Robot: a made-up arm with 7 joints.
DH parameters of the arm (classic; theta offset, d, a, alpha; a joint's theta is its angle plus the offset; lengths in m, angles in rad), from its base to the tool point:
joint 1: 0 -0.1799 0.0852 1.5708
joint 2: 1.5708 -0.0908 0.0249 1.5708
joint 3: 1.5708 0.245 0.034 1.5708
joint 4: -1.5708 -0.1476 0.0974 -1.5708
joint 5: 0 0.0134 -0.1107 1.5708
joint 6: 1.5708 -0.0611 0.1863 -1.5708
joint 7: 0 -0.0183 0.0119 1.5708
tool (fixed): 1.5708 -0.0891 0 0
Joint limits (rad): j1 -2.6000..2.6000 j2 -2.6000..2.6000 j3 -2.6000..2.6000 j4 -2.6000..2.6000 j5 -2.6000..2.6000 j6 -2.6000..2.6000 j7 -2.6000..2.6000
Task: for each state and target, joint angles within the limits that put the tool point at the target. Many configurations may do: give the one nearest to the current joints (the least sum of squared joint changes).
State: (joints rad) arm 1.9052 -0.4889 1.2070 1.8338 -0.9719 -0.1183 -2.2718
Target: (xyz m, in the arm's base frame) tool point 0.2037 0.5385 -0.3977
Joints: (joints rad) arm 0.9095 -0.1925 1.0102 1.7561 -0.9699 -0.3838 -2.2054
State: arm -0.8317 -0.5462 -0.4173 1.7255 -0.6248 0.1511 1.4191
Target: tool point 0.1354 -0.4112 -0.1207
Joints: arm -0.7470 0.1047 -0.9717 1.1855 -0.8114 -0.3018 1.5403
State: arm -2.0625 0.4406 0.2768 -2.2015 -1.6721 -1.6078 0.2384
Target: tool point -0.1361 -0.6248 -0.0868
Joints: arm -2.0997 0.3863 0.4402 -2.3650 -1.3920 -2.3965 0.0667
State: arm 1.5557 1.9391 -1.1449 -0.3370 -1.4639 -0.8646 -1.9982
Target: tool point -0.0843 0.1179 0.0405
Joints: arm 1.3825 1.6854 -1.1876 -0.7239 -1.6848 -1.7734 -2.1148
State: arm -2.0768 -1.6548 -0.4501 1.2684 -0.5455 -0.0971 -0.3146
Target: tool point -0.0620 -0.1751 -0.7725
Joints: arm -2.0126 -0.8779 -0.0033 1.7521 -0.7418 0.1491 -0.6561
